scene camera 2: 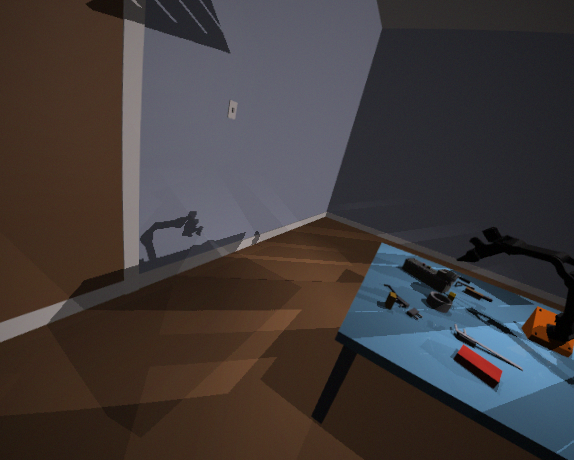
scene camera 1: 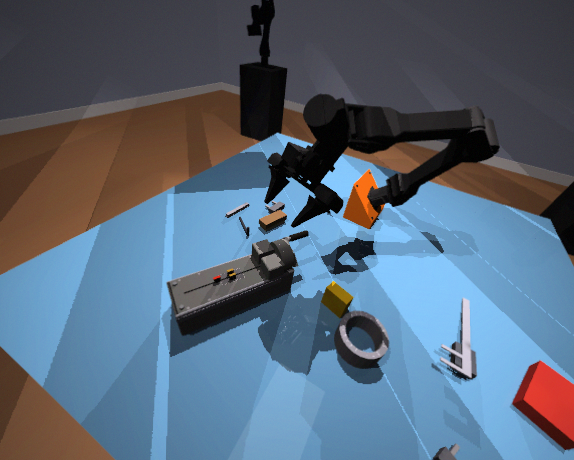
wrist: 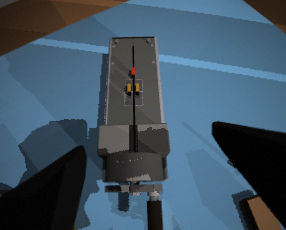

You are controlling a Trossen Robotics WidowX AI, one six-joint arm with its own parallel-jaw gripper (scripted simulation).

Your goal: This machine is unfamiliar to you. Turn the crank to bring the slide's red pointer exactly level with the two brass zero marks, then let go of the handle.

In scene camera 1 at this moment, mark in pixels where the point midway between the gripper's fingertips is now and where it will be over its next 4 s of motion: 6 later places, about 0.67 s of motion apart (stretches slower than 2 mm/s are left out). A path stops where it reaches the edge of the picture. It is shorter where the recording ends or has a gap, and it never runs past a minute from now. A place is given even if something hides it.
My gripper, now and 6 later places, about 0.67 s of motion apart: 278, 214; 248, 226; 246, 244; 247, 230; 275, 218; 296, 213; 293, 231
